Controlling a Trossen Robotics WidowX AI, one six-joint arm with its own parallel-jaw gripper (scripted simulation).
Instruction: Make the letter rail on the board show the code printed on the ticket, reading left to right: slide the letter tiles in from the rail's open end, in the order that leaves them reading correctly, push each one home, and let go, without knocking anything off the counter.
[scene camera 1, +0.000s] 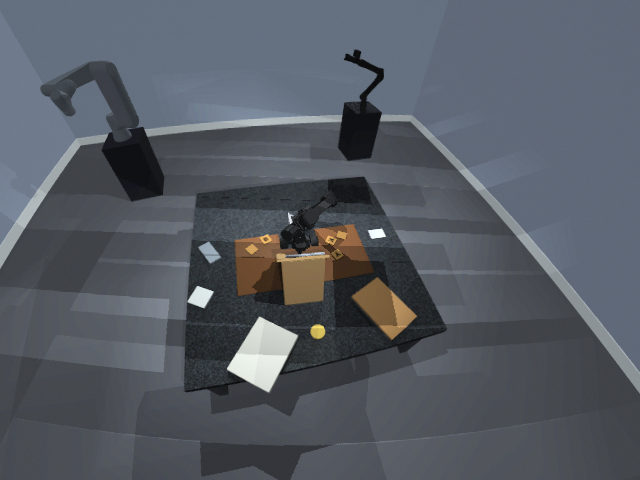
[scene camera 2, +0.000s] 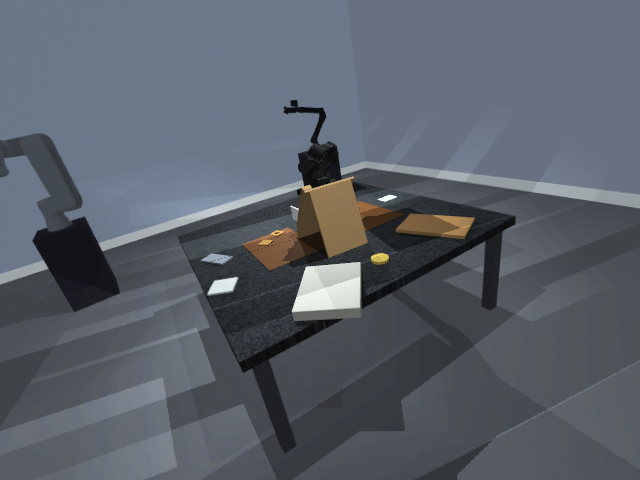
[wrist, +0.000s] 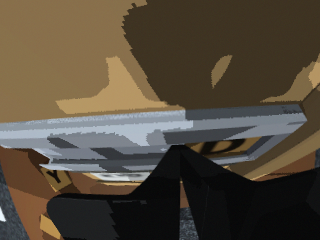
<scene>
A white block (scene camera 1: 262, 356) is 1.23 m from the lens. A tan slab (scene camera 1: 391, 315): 1.39 m from the lens. A tan tent-shaped board (scene camera 1: 302, 274): 1.21 m from the lens. The marked spots on the tan tent-shaped board and the tan slab are 0.51 m apart.
</scene>
